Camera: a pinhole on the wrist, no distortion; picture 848 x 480 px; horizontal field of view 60.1 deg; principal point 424.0 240.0 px. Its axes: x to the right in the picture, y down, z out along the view. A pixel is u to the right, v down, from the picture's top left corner.
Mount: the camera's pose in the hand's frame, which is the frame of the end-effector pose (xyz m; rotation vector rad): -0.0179 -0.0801 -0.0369 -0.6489 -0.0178 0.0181
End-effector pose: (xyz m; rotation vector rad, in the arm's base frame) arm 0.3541 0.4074 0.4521 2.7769 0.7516 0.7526
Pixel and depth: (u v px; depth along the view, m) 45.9 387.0 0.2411
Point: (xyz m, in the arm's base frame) 0.3505 0.2411 0.3105
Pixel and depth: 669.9 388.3 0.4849
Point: 0.7281 0.2137 0.3417
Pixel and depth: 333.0 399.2 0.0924
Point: 0.3394 0.3979 0.4152
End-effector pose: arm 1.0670 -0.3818 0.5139 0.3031 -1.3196 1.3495
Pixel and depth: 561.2 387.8 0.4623
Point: 0.6880 -0.4897 0.5131
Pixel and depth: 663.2 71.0 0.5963
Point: 0.6131 -0.6619 0.7313
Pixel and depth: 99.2 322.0 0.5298
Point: 0.7442 -0.7117 0.2754
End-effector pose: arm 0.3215 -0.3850 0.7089 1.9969 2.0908 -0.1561
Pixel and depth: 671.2 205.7 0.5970
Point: 0.6242 -0.3170 0.2491
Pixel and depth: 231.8 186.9 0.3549
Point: 0.4632 -0.5571 0.4977
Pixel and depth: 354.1 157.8 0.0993
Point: 0.2985 -0.4271 0.6665
